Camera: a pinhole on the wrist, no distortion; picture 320 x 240 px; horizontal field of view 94.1 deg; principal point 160.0 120.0 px. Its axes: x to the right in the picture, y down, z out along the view. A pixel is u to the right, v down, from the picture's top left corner.
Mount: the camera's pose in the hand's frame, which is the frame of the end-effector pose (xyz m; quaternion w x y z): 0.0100 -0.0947 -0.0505 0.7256 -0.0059 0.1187 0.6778
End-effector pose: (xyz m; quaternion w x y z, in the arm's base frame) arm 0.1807 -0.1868 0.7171 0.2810 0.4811 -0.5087 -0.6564
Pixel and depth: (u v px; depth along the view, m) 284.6 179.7 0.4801
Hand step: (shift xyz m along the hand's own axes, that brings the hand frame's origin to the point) -0.0794 0.3968 0.3730
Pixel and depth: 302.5 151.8 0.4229
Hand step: 0.0120 0.3817 0.3013
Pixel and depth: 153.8 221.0 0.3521
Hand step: -0.1681 -0.0301 0.3307
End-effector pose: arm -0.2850 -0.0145 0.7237 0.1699 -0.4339 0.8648 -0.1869
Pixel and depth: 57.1 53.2 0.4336
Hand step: 0.2569 -0.3312 0.3952
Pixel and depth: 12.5 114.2 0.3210
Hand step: 0.0582 -0.3535 0.3168
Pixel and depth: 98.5 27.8 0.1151
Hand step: 0.0966 -0.1277 0.0591
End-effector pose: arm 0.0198 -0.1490 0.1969 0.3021 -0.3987 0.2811 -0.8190
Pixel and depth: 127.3 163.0 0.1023
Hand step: -0.0035 -0.0970 0.0575
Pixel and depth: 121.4 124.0 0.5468
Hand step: 0.0778 -0.1400 0.5086
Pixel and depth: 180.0 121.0 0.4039
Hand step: 0.0765 0.0272 0.3326
